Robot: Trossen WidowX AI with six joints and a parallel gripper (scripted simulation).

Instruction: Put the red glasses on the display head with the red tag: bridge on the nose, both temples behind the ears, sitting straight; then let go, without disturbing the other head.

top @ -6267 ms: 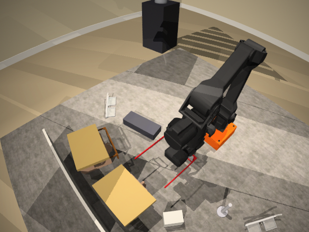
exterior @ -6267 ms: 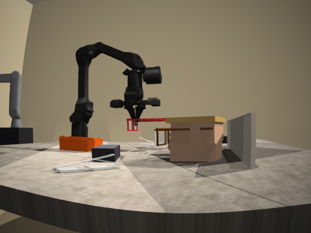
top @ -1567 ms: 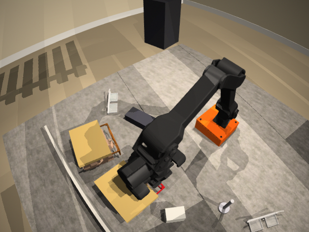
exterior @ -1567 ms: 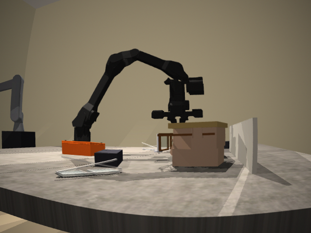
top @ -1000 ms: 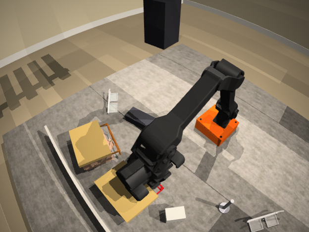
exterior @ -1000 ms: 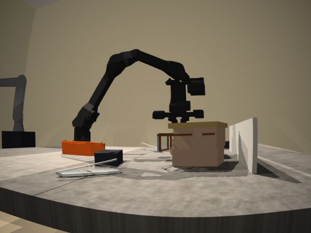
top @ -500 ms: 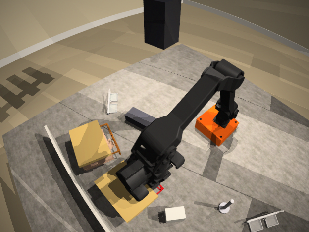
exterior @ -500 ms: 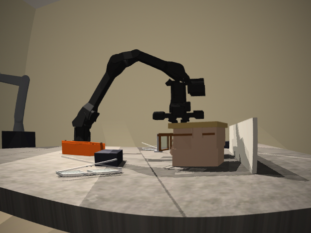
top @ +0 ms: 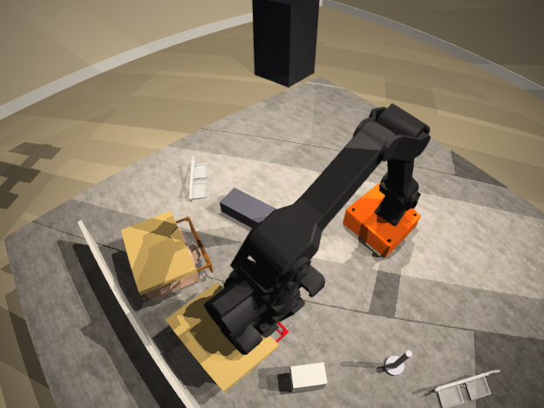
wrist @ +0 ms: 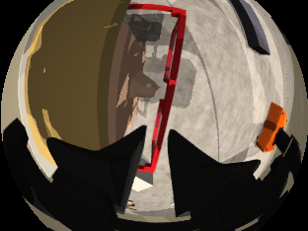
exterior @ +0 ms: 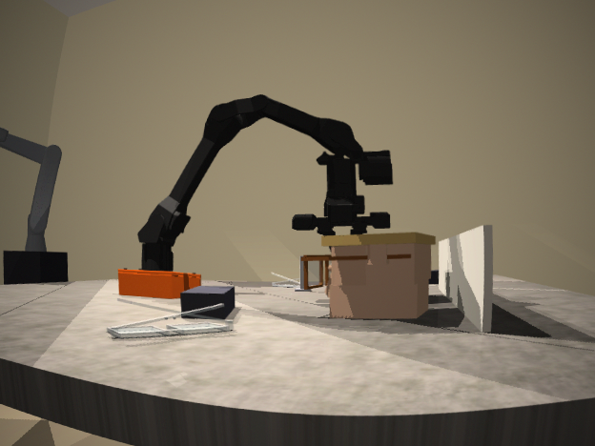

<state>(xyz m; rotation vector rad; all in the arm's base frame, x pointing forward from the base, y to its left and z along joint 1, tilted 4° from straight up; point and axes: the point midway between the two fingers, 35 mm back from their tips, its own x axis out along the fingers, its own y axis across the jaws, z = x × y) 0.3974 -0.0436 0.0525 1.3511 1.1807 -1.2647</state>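
My gripper tip is 11 cm to the right of the small white box, 4 cm short of it and 4 cm above it. Also, from my gripper tip: white wall strip (18 cm to the right, 18 cm ahead, 1 cm below); display head (26 cm to the right, 3 cm ahead, 1 cm below); stand (24 cm to the left, 9 cm behind, 4 cm below).
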